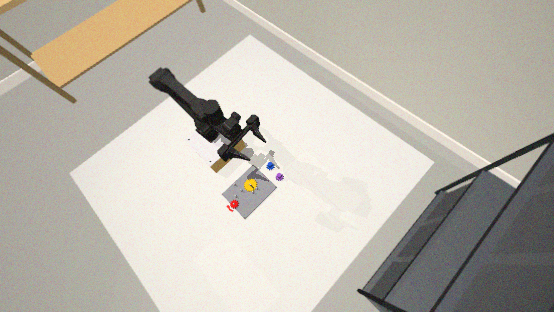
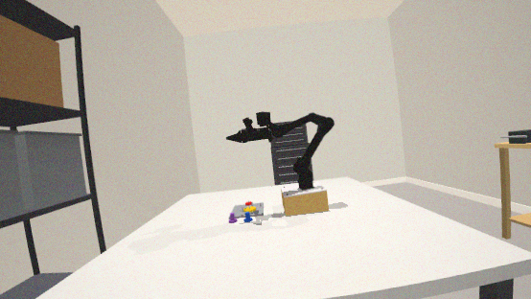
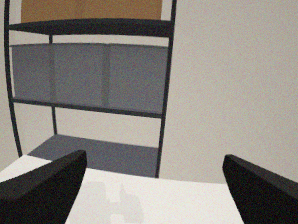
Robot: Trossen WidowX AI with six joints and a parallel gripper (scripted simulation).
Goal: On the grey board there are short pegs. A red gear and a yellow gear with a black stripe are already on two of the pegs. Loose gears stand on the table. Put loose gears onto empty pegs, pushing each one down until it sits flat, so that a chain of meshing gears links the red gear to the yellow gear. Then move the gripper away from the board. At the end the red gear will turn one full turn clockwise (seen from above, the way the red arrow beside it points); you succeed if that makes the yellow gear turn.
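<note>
Right now my gripper tip is 10 mm short of the purple gear, 50 mm to the right of it and 370 mm above it. Also, from my gripper tip: red gear (70 mm behind, 180 mm to the right, 370 mm below); blue gear (60 mm behind, 70 mm to the left, 370 mm below); yellow gear (70 mm behind, 70 mm to the right, 370 mm below).
</note>
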